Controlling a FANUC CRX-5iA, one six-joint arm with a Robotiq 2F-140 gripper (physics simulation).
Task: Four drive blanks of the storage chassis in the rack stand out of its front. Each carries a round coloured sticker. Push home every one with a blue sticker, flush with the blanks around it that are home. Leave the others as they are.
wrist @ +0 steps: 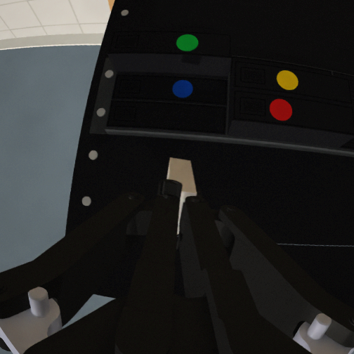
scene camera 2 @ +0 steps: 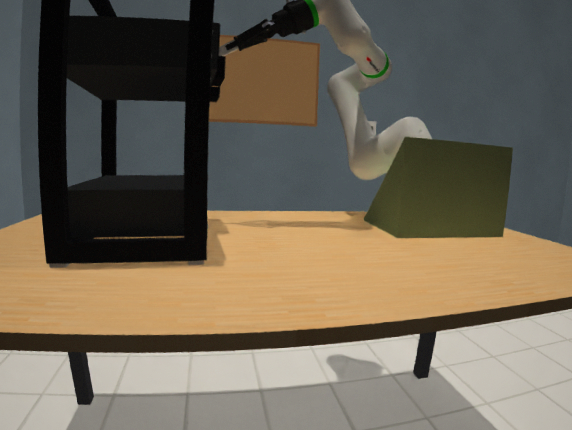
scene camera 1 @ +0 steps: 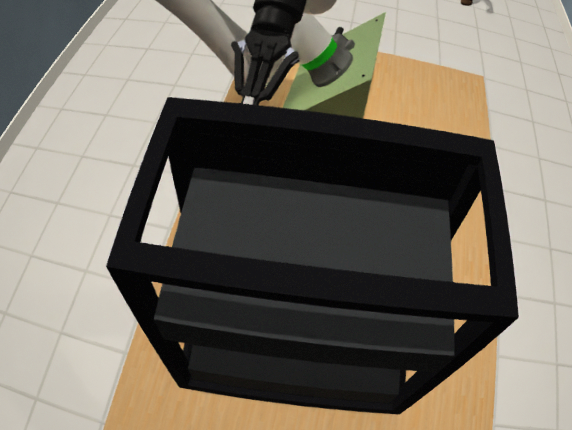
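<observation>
In the wrist view the blank with the blue sticker (wrist: 210, 93) sits back in the left column, looking level with the plain blank (wrist: 165, 117) below it. The blank with the green sticker (wrist: 215, 45) stands out above it. To the right, the blanks with the yellow sticker (wrist: 320, 86) and the red sticker (wrist: 317, 117) stand out, one above the other. My gripper (scene camera 1: 248, 100) (scene camera 2: 227, 49) (wrist: 177, 175) is shut and empty. Its tips are in front of the storage chassis (scene camera 1: 320, 230) (scene camera 2: 130, 42), below the blue blank in the wrist view; contact cannot be told.
The black rack (scene camera 1: 320, 281) (scene camera 2: 196, 150) stands on the wooden table (scene camera 1: 430, 95) (scene camera 2: 300, 280). A lower dark unit (scene camera 1: 300, 367) (scene camera 2: 127, 212) sits in it. The green wedge-shaped arm base (scene camera 1: 362, 45) (scene camera 2: 450, 195) is in front of the rack. A brown board (scene camera 2: 275, 85) hangs on the wall.
</observation>
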